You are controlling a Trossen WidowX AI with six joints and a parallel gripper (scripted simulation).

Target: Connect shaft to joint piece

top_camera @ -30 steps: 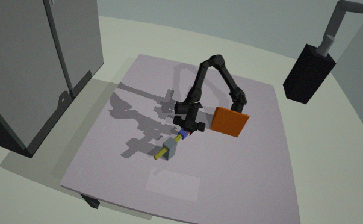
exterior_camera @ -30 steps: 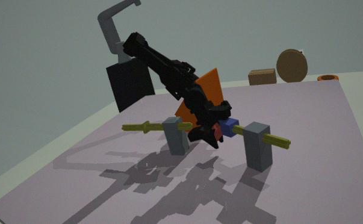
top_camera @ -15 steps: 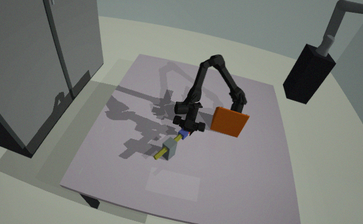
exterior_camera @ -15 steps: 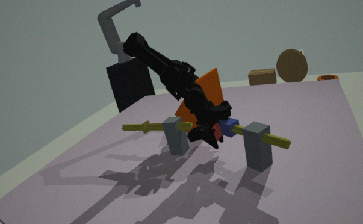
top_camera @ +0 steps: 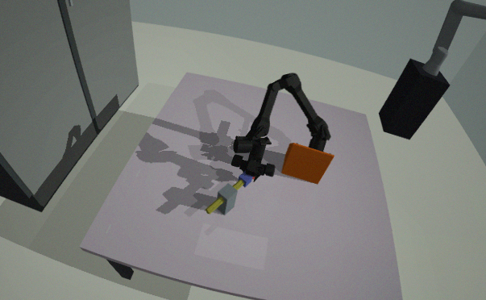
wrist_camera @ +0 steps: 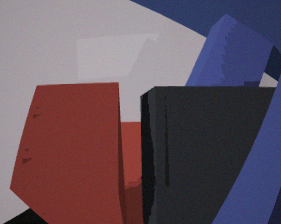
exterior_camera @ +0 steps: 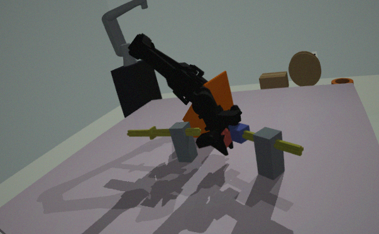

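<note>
Now: gripper tip 50 mm below the red joint piece.
</note>
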